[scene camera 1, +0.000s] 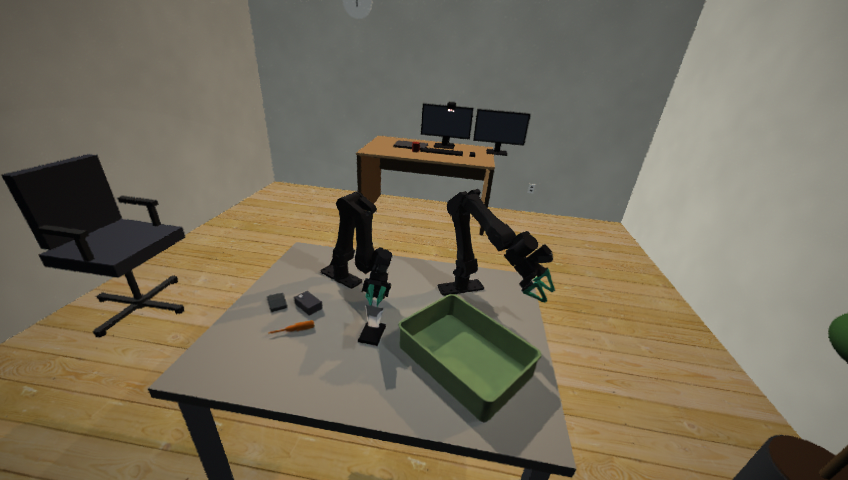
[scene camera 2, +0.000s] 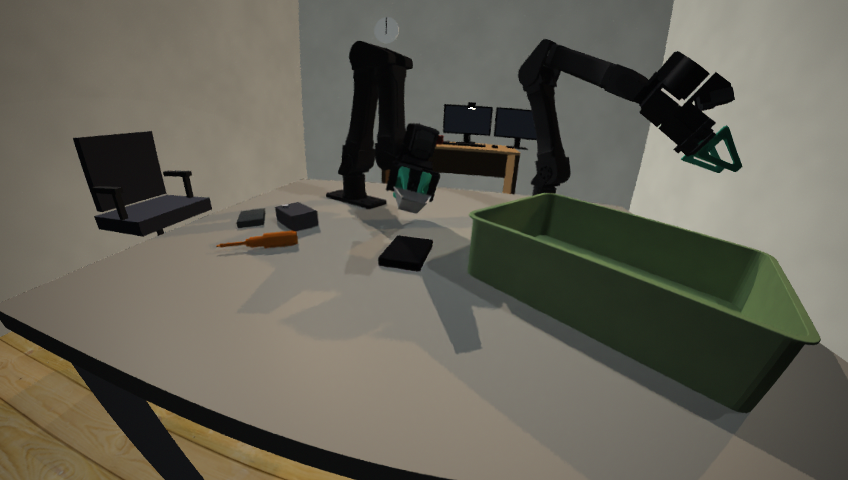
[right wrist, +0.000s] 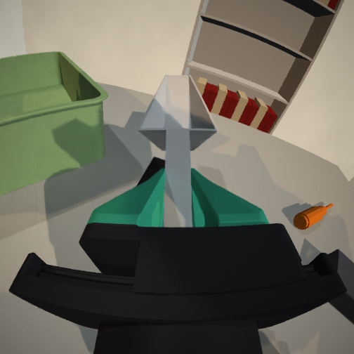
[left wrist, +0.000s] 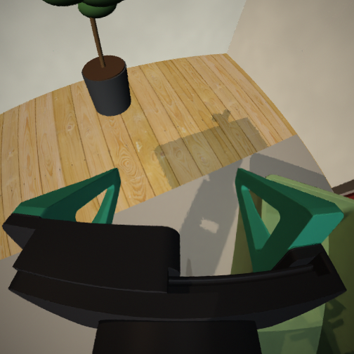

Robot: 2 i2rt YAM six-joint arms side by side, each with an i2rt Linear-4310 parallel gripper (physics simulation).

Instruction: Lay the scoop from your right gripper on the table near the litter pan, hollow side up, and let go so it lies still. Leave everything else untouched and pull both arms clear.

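Places are measured from the left arm's base along level axes (x down, y left, z ahead), in millimetres.
Where they show: left gripper, fingertip midpoint: (scene camera 1: 549, 296) (scene camera 2: 729, 170); right gripper, fingertip midpoint: (scene camera 1: 373, 306); left arm's base, link origin: (scene camera 1: 460, 287); right arm's base, link origin: (scene camera 1: 341, 276) (scene camera 2: 354, 200).
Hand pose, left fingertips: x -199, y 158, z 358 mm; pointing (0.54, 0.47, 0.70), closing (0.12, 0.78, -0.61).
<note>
Things, the pixels of their top centre, and the offset from my left fingertips. Level surfaces: height alone.
- table, surface height: dx +199 mm
- green litter pan, top centre: (scene camera 2: 626, 234) (scene camera 1: 467, 338) dx +103, dy -304, dz +23 mm
- flat black block, top centre: (scene camera 2: 407, 247) (scene camera 1: 372, 331) dx +184, dy -584, dz -164 mm
- orange screwdriver, top centre: (scene camera 2: 255, 235) (scene camera 1: 291, 325) dx +172, dy -858, dz -243 mm
- dark box, top centre: (scene camera 2: 295, 206) (scene camera 1: 307, 298) dx +158, dy -800, dz -370 mm
- smaller dark block, top centre: (scene camera 2: 251, 214) (scene camera 1: 276, 300) dx +184, dy -916, dz -415 mm
My right gripper (scene camera 1: 374, 301) (scene camera 2: 412, 185) (right wrist: 177, 174) is shut on the handle of the grey scoop (scene camera 1: 373, 317) (scene camera 2: 411, 201) (right wrist: 177, 107). The scoop's wide end points downward from the fingers, above the table (scene camera 1: 238, 371) (scene camera 2: 178, 333), behind a flat black block in the scene views. The green litter pan (scene camera 1: 437, 367) (scene camera 2: 595, 309) (left wrist: 295, 332) (right wrist: 45, 155) stands to the right of the scoop in the scene views and at the left in the right wrist view. My left gripper (scene camera 1: 549, 294) (scene camera 2: 729, 170) (left wrist: 177, 174) is open and empty, raised behind the pan in the scene views.
The flat black block (scene camera 1: 371, 334) (scene camera 2: 405, 252) lies left of the pan in the scene views. Farther left are an orange screwdriver (scene camera 1: 301, 326) (scene camera 2: 271, 240) (right wrist: 310, 218), a dark box (scene camera 1: 308, 302) (scene camera 2: 296, 215) and a smaller dark block (scene camera 1: 276, 302) (scene camera 2: 251, 217).
</note>
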